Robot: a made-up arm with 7 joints. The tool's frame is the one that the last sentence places.
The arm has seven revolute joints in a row. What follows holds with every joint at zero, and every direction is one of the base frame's. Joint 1 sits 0.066 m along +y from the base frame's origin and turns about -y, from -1.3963 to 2 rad. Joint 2 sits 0.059 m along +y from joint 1 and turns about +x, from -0.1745 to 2 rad. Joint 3 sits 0.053 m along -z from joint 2 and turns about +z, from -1.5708 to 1.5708 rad. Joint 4 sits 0.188 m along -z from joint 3 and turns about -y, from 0 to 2.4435 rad. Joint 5 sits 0.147 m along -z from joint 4 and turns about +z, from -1.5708 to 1.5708 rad. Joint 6 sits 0.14 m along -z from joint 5 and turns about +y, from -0.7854 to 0.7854 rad. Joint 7 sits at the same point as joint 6 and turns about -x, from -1.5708 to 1.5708 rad. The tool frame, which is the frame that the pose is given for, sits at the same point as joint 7; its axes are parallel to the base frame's.
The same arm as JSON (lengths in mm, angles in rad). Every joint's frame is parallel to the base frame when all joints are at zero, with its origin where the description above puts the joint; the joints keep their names.
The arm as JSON. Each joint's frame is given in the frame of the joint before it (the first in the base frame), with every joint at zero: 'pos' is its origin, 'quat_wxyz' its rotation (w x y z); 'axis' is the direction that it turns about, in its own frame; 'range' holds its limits. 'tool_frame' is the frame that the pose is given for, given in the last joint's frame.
{"length_unit": "mm", "angle_unit": "rad", "joints": [{"joint": "joint 1", "pos": [0.0, 66.0, 0.0], "quat_wxyz": [1.0, 0.0, 0.0, 0.0], "axis": "-y", "range": [-1.3963, 2.0]}, {"joint": "joint 2", "pos": [0.0, 59.0, 0.0], "quat_wxyz": [1.0, 0.0, 0.0, 0.0], "axis": "+x", "range": [-0.1745, 2.0]}, {"joint": "joint 3", "pos": [0.0, 0.0, -53.0], "quat_wxyz": [1.0, 0.0, 0.0, 0.0], "axis": "+z", "range": [-1.5708, 1.5708]}, {"joint": "joint 4", "pos": [0.0, 0.0, -188.0], "quat_wxyz": [1.0, 0.0, 0.0, 0.0], "axis": "-y", "range": [0.0, 2.4435]}, {"joint": "joint 5", "pos": [0.0, 0.0, -147.0], "quat_wxyz": [1.0, 0.0, 0.0, 0.0], "axis": "+z", "range": [-1.5708, 1.5708]}, {"joint": "joint 6", "pos": [0.0, 0.0, -140.0], "quat_wxyz": [1.0, 0.0, 0.0, 0.0], "axis": "+y", "range": [-0.7854, 0.7854]}, {"joint": "joint 7", "pos": [0.0, 0.0, 0.0], "quat_wxyz": [1.0, 0.0, 0.0, 0.0], "axis": "-x", "range": [-1.5708, 1.5708]}], "tool_frame": {"pos": [0.0, 0.0, 0.0], "quat_wxyz": [1.0, 0.0, 0.0, 0.0]}}
